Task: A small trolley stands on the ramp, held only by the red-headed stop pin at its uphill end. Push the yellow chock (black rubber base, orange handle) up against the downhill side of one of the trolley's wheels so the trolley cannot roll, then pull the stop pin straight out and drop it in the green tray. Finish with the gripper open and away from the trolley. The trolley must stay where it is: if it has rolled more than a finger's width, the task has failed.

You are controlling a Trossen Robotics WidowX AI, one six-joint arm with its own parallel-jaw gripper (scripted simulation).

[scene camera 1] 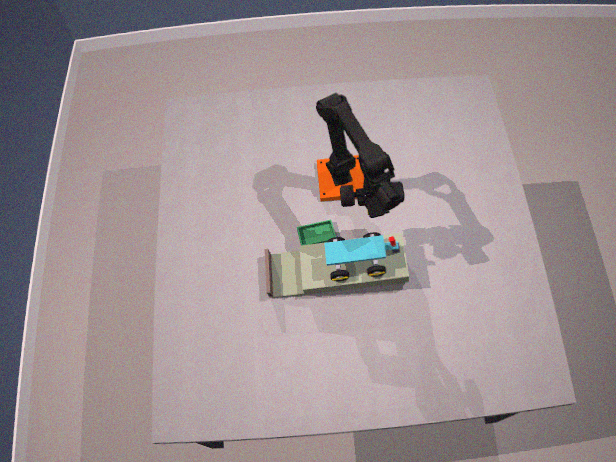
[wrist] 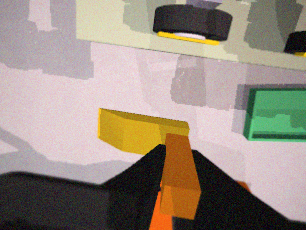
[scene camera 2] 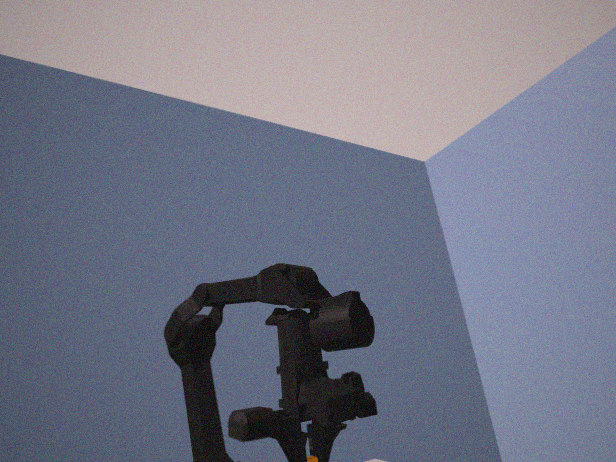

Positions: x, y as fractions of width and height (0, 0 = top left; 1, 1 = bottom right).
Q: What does the gripper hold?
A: A yellow chock.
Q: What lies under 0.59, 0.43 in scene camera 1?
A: The gripper.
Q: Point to a yellow chock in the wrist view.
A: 0.42, 0.58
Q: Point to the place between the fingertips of the gripper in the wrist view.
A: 0.58, 0.67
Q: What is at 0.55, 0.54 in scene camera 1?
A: A blue trolley.
